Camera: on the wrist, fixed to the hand. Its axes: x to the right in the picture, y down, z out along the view.
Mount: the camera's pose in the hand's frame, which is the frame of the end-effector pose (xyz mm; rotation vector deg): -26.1 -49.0 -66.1 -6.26 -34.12 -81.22
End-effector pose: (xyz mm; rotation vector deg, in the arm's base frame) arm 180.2 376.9 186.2 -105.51 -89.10 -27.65
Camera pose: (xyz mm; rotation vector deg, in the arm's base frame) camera 136.3 315.5 228.1 32.83 165.32 32.15
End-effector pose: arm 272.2 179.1 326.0 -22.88 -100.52 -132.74
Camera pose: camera 275.0 128.8 255.9 -8.97 66.89 82.91
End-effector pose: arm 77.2 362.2 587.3 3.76 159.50 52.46
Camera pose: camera 89.8 281.4 615.0 -69.86 88.68 26.85
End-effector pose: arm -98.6 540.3 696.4 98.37 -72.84 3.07
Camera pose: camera -42.3 604.9 685.8 127.87 -8.34 -79.08
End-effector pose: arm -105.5 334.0 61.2 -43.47 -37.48 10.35
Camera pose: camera -89.5 250.4 46.6 -10.69 -93.31 -55.61
